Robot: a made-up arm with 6 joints. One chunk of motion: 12 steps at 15 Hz.
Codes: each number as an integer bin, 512 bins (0 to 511) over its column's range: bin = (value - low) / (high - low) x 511, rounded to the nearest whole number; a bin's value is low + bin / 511 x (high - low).
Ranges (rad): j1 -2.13..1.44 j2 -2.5..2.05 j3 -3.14..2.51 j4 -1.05..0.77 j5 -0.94..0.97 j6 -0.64..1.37
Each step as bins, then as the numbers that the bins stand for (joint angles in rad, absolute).
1 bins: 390 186 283 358 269 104
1 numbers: 0.5947 -0.8438 -0.0109 0.2251 0.0655 -0.2309
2 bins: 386 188 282 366 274 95
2 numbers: 0.5667 -0.8260 -0.0220 0.2536 0.0841 -0.2663
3 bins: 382 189 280 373 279 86
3 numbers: 0.5388 -0.8171 -0.0441 0.2785 0.1028 -0.3017
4 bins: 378 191 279 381 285 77
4 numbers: 0.5108 -0.7993 -0.0552 0.3070 0.1253 -0.3371
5 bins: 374 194 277 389 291 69
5 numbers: 0.4829 -0.7726 -0.0773 0.3355 0.1477 -0.3686
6 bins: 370 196 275 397 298 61
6 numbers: 0.4549 -0.7548 -0.0994 0.3640 0.1739 -0.4001
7 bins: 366 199 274 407 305 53
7 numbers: 0.4270 -0.7281 -0.1105 0.3996 0.2000 -0.4315
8 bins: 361 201 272 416 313 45
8 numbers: 0.3921 -0.7103 -0.1326 0.4316 0.2299 -0.4630
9 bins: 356 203 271 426 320 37
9 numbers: 0.3571 -0.6925 -0.1436 0.4673 0.2561 -0.4945
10 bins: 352 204 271 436 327 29
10 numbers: 0.3292 -0.6836 -0.1436 0.5029 0.2823 -0.5259
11 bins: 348 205 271 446 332 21
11 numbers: 0.3012 -0.6747 -0.1436 0.5385 0.3009 -0.5574
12 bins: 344 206 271 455 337 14
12 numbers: 0.2733 -0.6658 -0.1436 0.5705 0.3196 -0.5849
